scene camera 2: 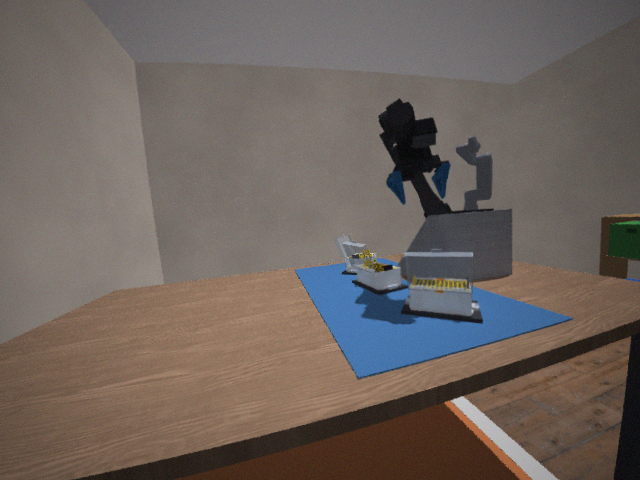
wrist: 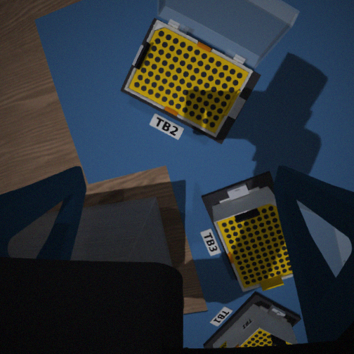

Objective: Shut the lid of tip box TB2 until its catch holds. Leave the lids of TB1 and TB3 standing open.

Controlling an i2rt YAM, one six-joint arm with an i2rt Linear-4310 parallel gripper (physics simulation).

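Seen in the pictures: gripper, fingertip midpoint: (scene camera 2: 423, 200); arm's base, origin of the base link: (scene camera 2: 452, 239).
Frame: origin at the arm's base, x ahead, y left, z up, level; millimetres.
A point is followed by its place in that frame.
Note:
Tip box TB2 (scene camera 2: 439, 303) @[x 260, y 301, z -86 mm] (wrist: 180, 70) stands nearest in the scene view and at the top of the wrist view. Its clear lid (scene camera 2: 444, 264) @[x 274, y 341, z 9 mm] (wrist: 230, 25) stands open. TB3 (scene camera 2: 382, 279) @[x 308, y 106, z -78 mm] (wrist: 255, 245) is the middle box; a pale panel, apparently its open lid, shows through the right finger's opening in the wrist view. TB1 (scene camera 2: 352, 263) @[x 372, y 16, z -41 mm] (wrist: 262, 320) is farthest in the scene view, its lid (scene camera 2: 343, 246) @[x 396, y 11, z 17 mm] open; it is partly cut off in the wrist view. My gripper (scene camera 2: 423, 198) @[x 231, y 209, z 137 mm] (wrist: 179, 176) is open and empty, high above the boxes, touching none.
The boxes stand on a blue mat (scene camera 2: 372, 356) @[x 445, y 398, z -115 mm] (wrist: 100, 125) on the wooden table (scene camera 2: 206, 361) @[x 729, y 337, z -118 mm] (wrist: 30, 100). The grey pedestal (scene camera 2: 475, 242) @[x 1, y 106, z 1 mm] (wrist: 125, 225) stands beside the mat, behind TB2 in the scene view. The arm's shadow falls partly across TB2's tips.

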